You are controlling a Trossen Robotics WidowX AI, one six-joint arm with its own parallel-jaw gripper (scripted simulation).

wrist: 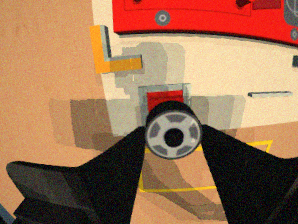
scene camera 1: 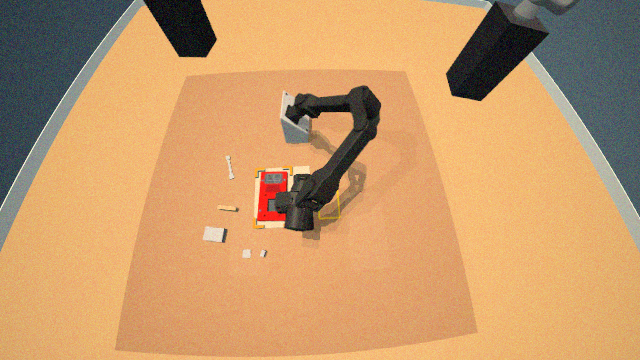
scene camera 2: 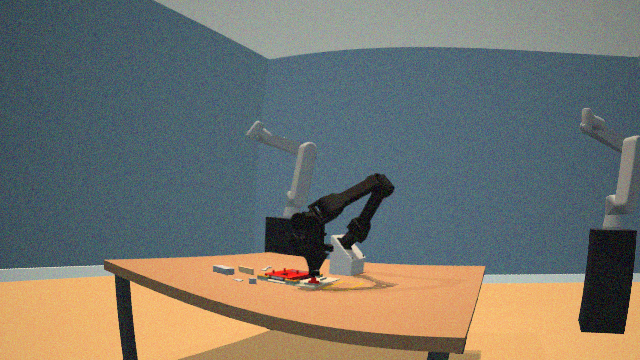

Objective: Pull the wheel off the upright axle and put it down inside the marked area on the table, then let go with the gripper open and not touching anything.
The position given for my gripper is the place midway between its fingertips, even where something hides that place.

I see my gripper (scene camera 2: 314,272).
My gripper also shows in the wrist view (wrist: 172,131).
